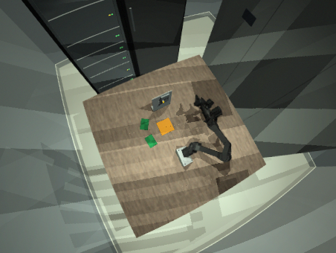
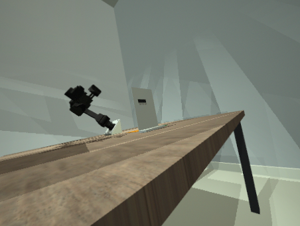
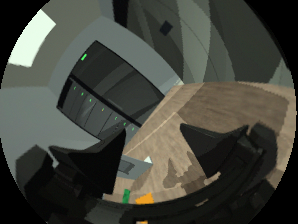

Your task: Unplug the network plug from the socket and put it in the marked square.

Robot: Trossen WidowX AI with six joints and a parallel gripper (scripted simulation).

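Now: the yellow plug 6 cm ahead of my gripper tip, 27 cm to the left of it and 5 cm below it. From my gripper tip the other things lie so: grey upright panel 8 cm ahead, 27 cm to the left, 11 cm below; then orange marked square 10 cm behind, 30 cm to the left, 22 cm below.
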